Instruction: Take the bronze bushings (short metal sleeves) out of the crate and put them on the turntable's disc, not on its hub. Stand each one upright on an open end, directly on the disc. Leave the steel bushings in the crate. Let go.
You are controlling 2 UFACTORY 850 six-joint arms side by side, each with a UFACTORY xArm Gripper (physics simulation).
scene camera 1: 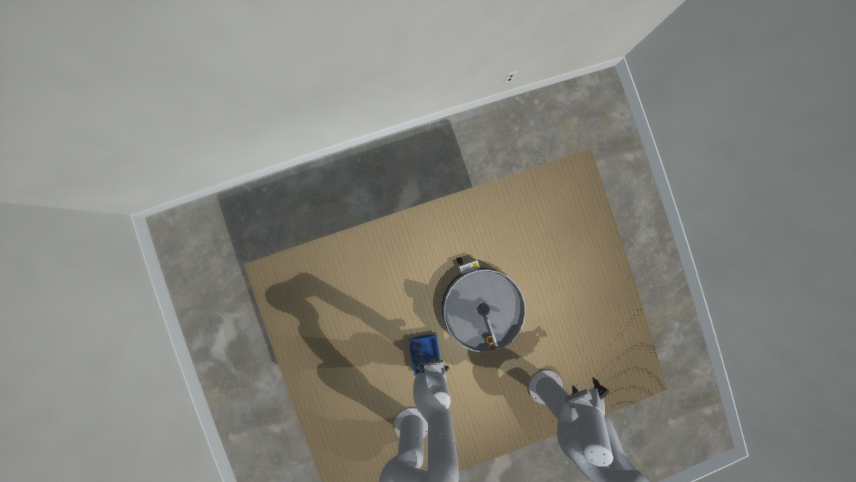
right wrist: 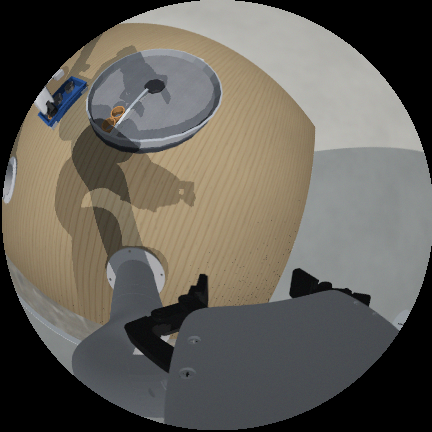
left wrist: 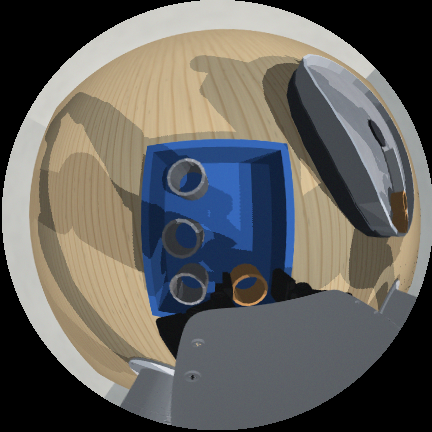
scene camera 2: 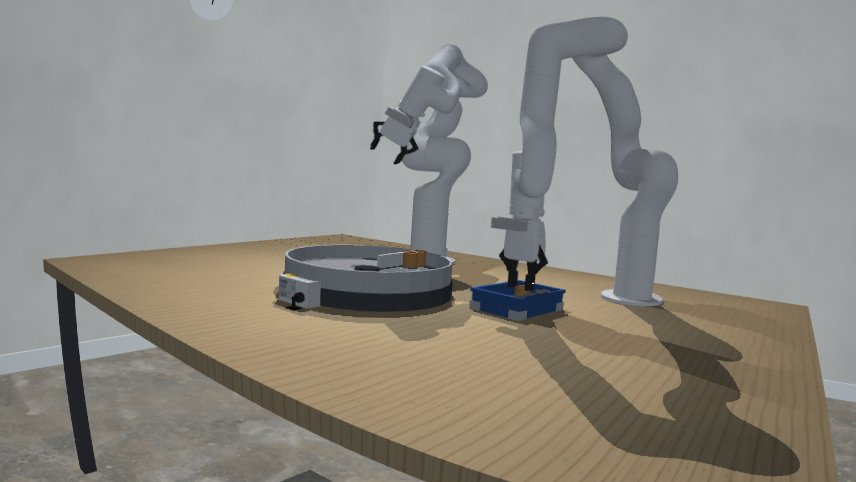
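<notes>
The blue crate (scene camera 1: 436, 341) (scene camera 2: 497, 305) (left wrist: 291, 200) holds three steel bushings (left wrist: 202, 188) along its left side in the left wrist view and one bronze bushing (left wrist: 243, 272) near its bottom right corner. All four stand upright. My left gripper (scene camera 2: 521, 282) (left wrist: 250, 283) is open, its fingers down in the crate on either side of the bronze bushing, with a small gap at one finger. Two bronze bushings (right wrist: 118, 112) (scene camera 2: 410, 259) stand upright side by side on the turntable's disc (scene camera 1: 506, 299) (right wrist: 190, 95), near its rim. My right gripper (scene camera 1: 585, 385) (scene camera 2: 385, 154) (right wrist: 251, 286) is open and empty, high above the table.
The turntable has a dark hub (scene camera 1: 483, 308) (right wrist: 154, 86) and a thin bar (scene camera 1: 491, 328) (right wrist: 131, 106) running from it to the rim beside the two bushings. A raised wall (scene camera 2: 371, 280) surrounds the disc. A control box (scene camera 1: 469, 265) (scene camera 2: 299, 291) sits at its side.
</notes>
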